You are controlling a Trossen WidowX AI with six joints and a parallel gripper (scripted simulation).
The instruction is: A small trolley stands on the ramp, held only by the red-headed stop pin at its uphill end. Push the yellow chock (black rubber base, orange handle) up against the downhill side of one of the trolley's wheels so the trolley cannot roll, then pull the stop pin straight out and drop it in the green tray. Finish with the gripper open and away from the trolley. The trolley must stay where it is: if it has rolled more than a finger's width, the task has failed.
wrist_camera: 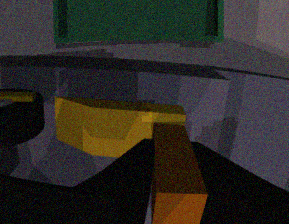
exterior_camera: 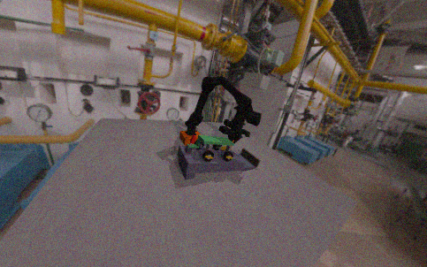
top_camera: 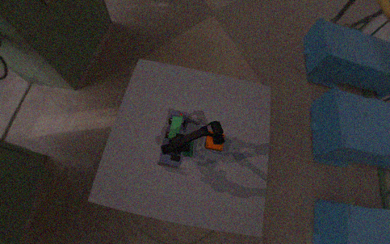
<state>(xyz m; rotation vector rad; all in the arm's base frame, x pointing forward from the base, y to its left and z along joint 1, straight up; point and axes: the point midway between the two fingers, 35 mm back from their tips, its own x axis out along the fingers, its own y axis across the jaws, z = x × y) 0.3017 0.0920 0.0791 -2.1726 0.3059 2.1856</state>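
My gripper tip is 2 cm to the left of the yellow chock. From my gripper tip the other things lie so: ramp: 3 cm ahead, 14 cm to the right, 4 cm below; then green tray: 8 cm behind, 2 cm to the right, 10 cm below; then trolley: 3 cm ahead, 15 cm to the right, 2 cm above.
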